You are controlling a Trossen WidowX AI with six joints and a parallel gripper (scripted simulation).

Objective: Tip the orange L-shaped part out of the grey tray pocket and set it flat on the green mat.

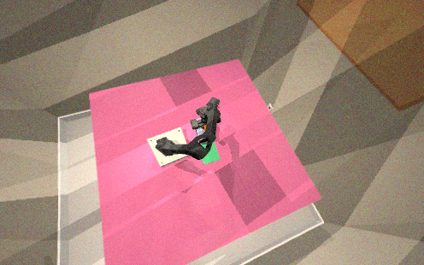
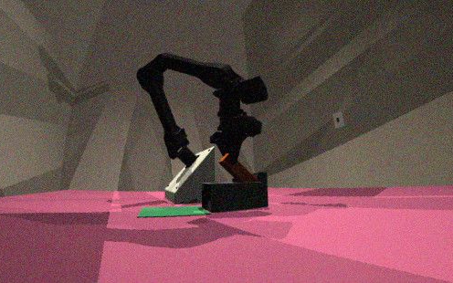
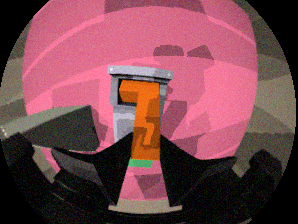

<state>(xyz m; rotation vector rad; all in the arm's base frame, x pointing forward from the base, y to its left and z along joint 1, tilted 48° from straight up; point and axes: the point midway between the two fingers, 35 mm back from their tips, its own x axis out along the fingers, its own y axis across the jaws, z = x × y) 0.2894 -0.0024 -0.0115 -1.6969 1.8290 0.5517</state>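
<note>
My gripper tip is now 4 cm past the green mat, 14 cm to the left of it and 12 cm above it. The rest, counted from my gripper tip: orange L-shaped part: 1 cm behind, 3 cm to the left, 3 cm below.
</note>
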